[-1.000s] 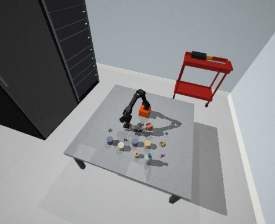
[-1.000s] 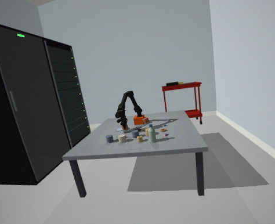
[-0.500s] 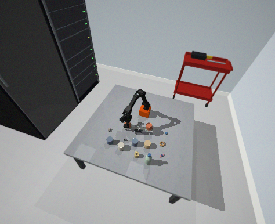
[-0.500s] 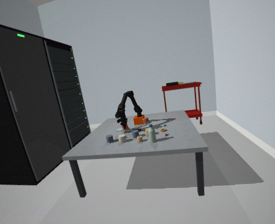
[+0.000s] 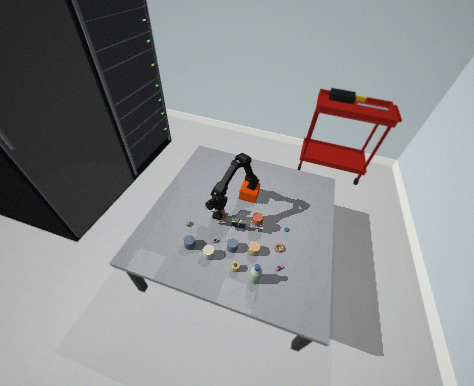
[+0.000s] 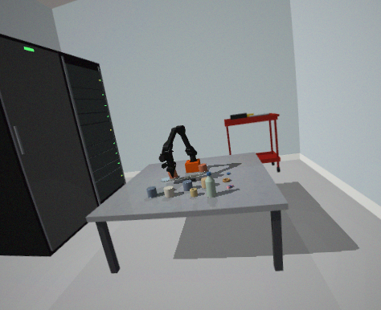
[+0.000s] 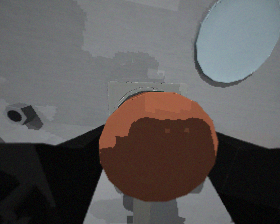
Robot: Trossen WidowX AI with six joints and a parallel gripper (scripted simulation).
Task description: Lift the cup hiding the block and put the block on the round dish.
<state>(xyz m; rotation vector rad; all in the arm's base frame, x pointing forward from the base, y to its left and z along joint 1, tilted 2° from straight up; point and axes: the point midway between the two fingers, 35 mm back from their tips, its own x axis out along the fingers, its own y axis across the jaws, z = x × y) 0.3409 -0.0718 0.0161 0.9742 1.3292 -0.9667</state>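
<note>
Right now the grey block is 10 mm below my gripper tip. From my gripper tip the other things lie so: nut (160 mm ahead, 60 mm to the left, 50 mm below); pale blue round dish (80 mm behind, 120 mm to the right, 60 mm below); orange cup (10 mm ahead, 20 mm to the right, 10 mm above).
</note>
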